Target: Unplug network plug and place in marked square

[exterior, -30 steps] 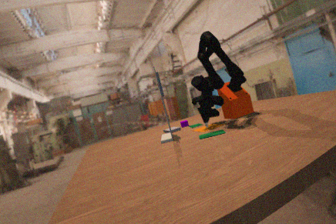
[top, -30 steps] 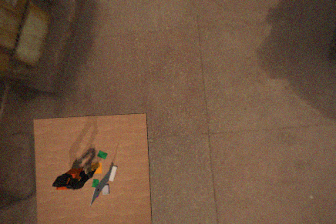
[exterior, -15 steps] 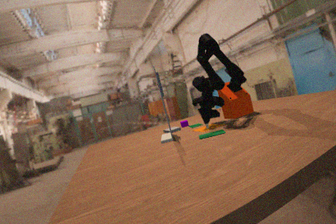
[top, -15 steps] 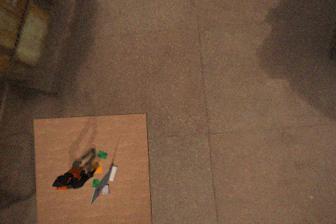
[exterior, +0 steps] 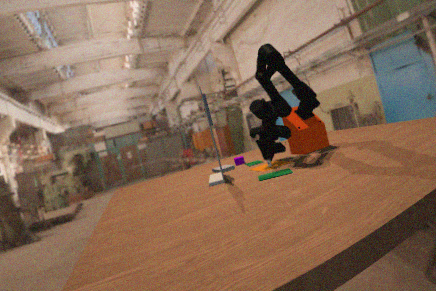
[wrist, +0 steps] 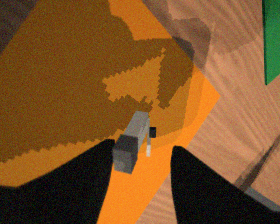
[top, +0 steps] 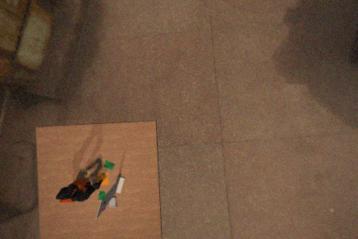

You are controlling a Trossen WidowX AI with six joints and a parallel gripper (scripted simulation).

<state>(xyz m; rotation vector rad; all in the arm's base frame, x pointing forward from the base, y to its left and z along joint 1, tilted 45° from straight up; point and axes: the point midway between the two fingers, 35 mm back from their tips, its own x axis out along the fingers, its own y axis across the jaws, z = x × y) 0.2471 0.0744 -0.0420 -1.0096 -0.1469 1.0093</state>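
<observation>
Right now my gripper tip is right at the grey network plug. Round my gripper tip: orange marked square 10 mm behind, 20 mm below; purple block 20 mm behind, 290 mm to the right; thin upright panel 160 mm ahead, 70 mm to the right, 130 mm above.
</observation>
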